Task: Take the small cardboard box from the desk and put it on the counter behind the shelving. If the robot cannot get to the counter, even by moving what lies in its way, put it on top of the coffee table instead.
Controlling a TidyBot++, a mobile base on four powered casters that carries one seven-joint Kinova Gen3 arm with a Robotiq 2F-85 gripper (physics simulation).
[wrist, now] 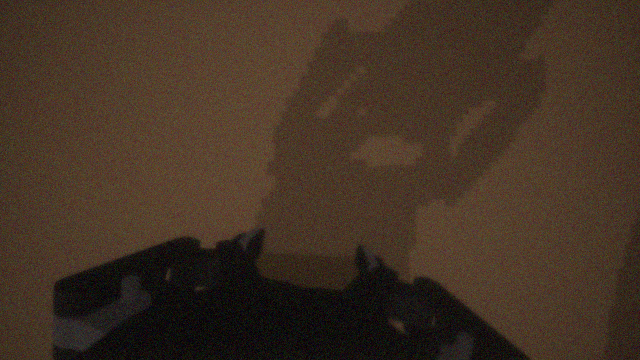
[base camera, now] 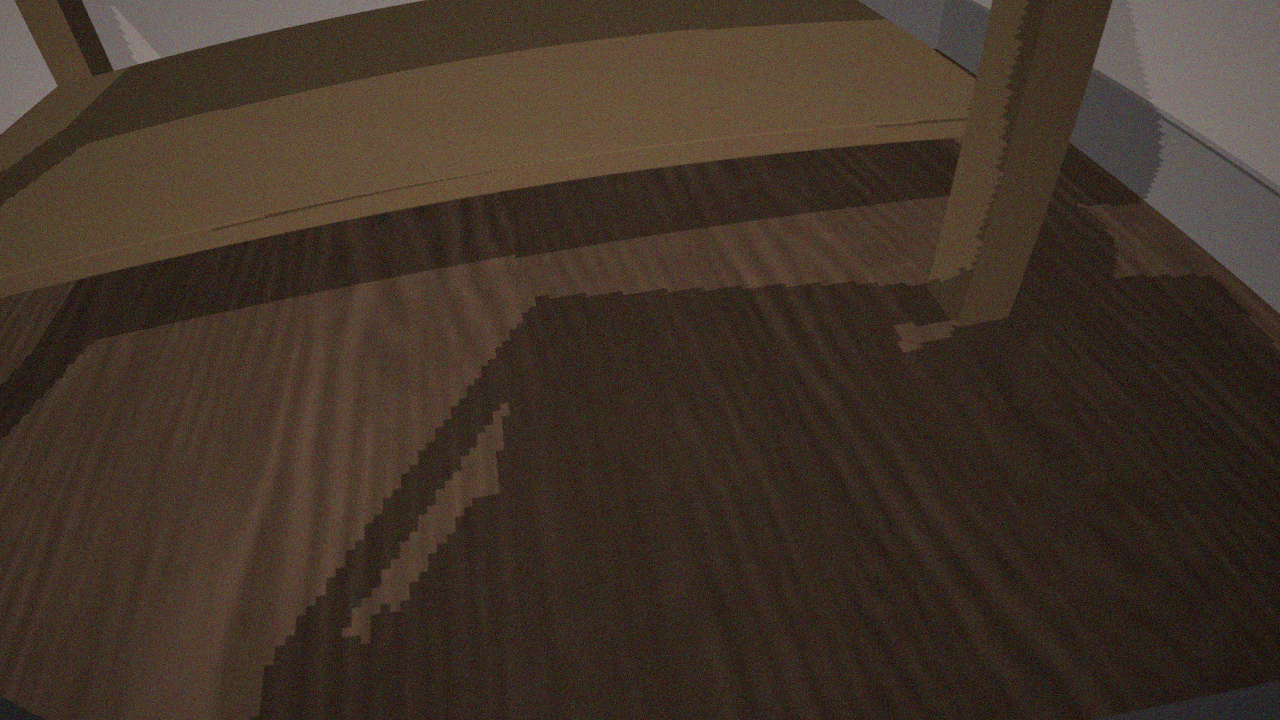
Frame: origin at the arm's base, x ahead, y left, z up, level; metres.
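Where they show: gripper, fingertip midpoint: (wrist: pixel 308 251).
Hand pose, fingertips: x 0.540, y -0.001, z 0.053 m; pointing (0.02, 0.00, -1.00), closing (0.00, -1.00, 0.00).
After its pixels a point has its place.
The small cardboard box (wrist: pixel 307 272) {x 0.538, y -0.002, z 0.083 m} shows as a dark olive-brown strip between the fingertips at the lower middle of the wrist view; the rest of it is hidden by the gripper. My gripper (wrist: pixel 308 251) {x 0.540, y -0.001, z 0.053 m} is shut on the box. Below it is a flat tan surface (wrist: pixel 150 125) {x 0.604, y 0.116, z 0.053 m}, with the shadow of the arm, gripper and box meeting the box's edge. Whether the box touches this surface cannot be told. Neither the gripper nor the box shows in the base camera view. The counter and the shelving cannot be identified in these views.
In the base camera view, a wooden piece of furniture stands close ahead, with a low board (base camera: pixel 537 116) {x 0.538, y 0.069, z -0.247 m} and a thick leg (base camera: pixel 1020 179) {x 0.474, y -0.248, z -0.269 m} at the right. Another leg (base camera: pixel 62 40) {x 0.822, y 0.659, z -0.198 m} is at the upper left. A grey baseboard (base camera: pixel 1190 170) {x 0.621, y -0.534, z -0.339 m} and pale wall run along the right.
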